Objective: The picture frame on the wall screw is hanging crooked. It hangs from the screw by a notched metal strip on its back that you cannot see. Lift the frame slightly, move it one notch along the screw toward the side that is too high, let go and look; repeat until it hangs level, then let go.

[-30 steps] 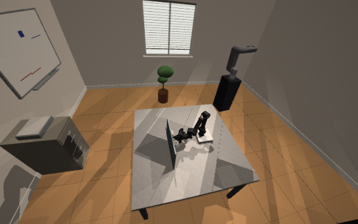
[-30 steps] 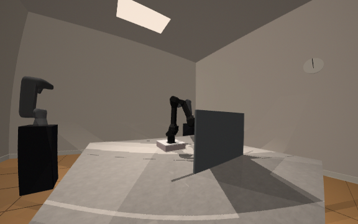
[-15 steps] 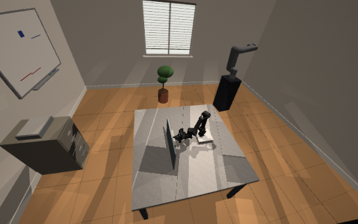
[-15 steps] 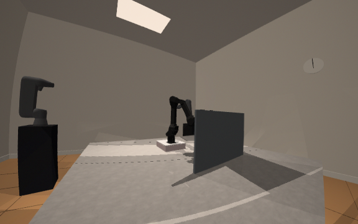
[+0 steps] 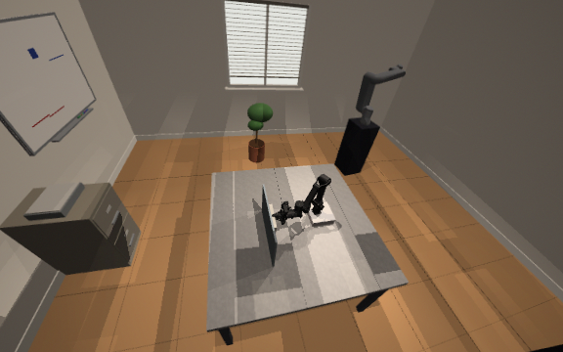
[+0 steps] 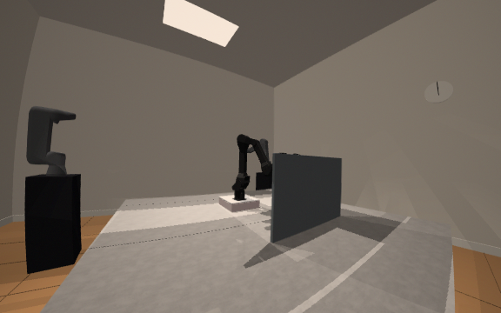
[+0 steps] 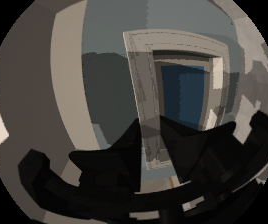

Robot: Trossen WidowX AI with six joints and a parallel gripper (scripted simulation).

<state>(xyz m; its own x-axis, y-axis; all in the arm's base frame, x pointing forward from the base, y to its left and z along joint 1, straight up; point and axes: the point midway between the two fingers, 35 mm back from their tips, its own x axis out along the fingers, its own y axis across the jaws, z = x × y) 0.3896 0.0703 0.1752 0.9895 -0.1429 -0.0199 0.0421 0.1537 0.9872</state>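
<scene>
My gripper tip is now 10 mm to the left of the picture frame and 50 mm above it. The rest, counted from my gripper tip: grey wall panel 20 mm ahead, 70 mm below.
</scene>
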